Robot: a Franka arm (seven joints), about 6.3 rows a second.
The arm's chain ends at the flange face. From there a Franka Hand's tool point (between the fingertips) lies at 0.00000 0.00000 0.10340 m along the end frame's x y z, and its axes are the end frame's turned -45 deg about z.
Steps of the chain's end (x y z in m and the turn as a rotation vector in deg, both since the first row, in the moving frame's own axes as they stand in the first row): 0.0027 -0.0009 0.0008 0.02 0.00 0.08; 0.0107 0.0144 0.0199 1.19 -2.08 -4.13; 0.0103 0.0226 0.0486 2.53 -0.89 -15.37; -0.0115 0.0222 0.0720 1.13 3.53 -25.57
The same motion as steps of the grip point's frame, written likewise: 0.0026 0.0012 0.0008 0.01 0.01 0.08; -0.0039 0.0136 0.0198 2.31 -0.63 -4.13; -0.0072 0.0187 0.0485 2.42 1.16 -15.37; -0.0174 0.0092 0.0718 -1.70 3.30 -25.57
